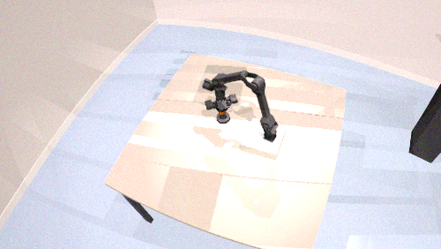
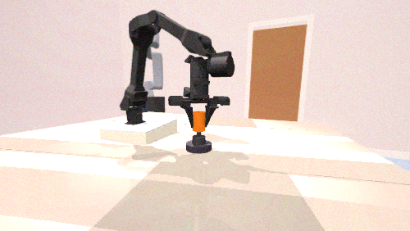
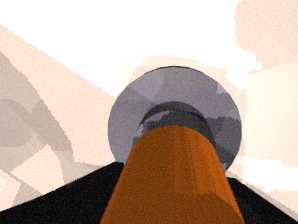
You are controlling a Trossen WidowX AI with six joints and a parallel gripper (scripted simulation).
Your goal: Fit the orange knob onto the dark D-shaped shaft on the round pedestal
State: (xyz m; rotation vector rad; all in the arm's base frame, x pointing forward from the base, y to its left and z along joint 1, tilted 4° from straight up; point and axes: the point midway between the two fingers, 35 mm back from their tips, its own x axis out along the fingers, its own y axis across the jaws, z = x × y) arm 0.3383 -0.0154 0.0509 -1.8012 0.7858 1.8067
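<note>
My gripper tip is now 2 cm below the orange knob. The rest, counted from my gripper tip: pedestal 4 cm below.
</note>
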